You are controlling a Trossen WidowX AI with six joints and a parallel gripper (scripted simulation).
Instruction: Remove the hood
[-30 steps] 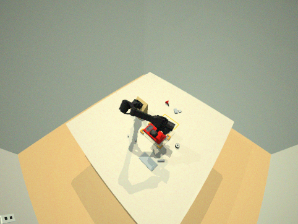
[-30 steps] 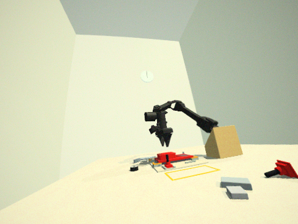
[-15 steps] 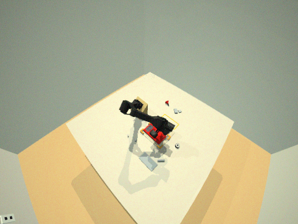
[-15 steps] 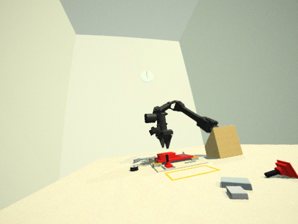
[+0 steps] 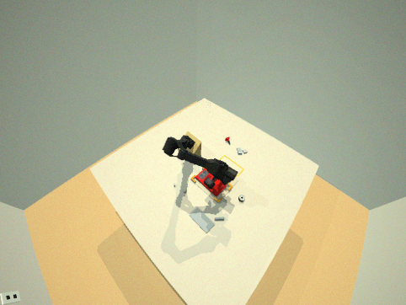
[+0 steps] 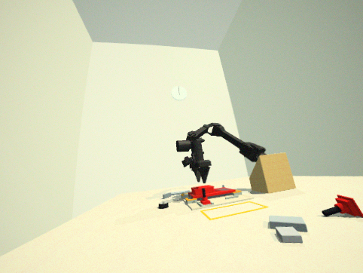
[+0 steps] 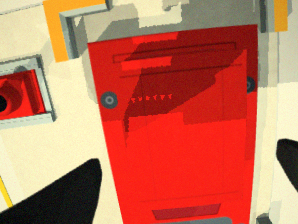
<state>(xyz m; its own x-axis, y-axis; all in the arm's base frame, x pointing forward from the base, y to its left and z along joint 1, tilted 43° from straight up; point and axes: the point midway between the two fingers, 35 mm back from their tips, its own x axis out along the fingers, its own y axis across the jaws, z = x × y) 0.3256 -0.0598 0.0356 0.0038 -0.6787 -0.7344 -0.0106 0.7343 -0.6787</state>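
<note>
The red hood is 30 mm below my gripper tip. Round my gripper tip: black wheel: 190 mm ahead, 60 mm to the left, 60 mm below.
</note>
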